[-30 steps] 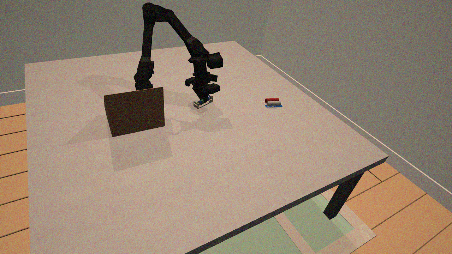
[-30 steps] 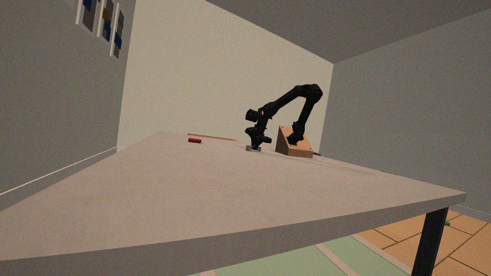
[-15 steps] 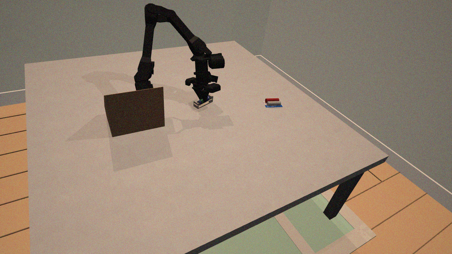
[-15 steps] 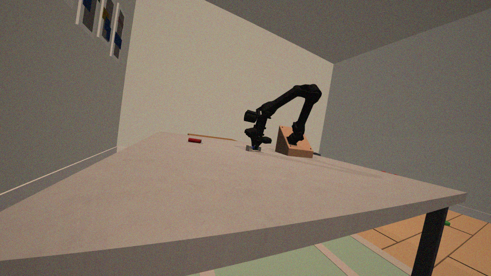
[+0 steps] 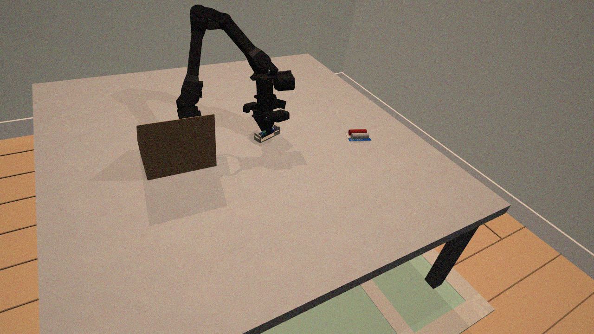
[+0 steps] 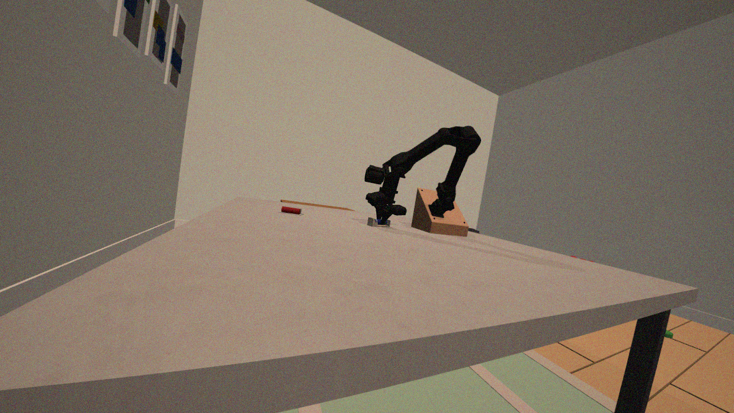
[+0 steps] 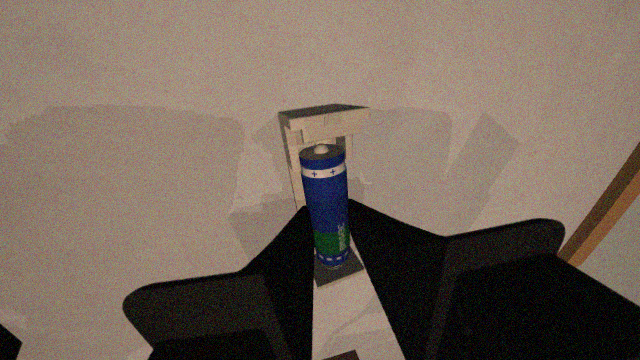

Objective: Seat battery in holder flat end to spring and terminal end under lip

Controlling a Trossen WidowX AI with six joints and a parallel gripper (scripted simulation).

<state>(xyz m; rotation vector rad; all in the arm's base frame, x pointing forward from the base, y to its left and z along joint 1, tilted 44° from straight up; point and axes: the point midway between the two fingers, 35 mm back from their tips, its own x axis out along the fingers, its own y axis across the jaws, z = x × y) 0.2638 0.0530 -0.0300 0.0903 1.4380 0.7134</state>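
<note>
Right now my gripper tip is right at the battery.
</note>
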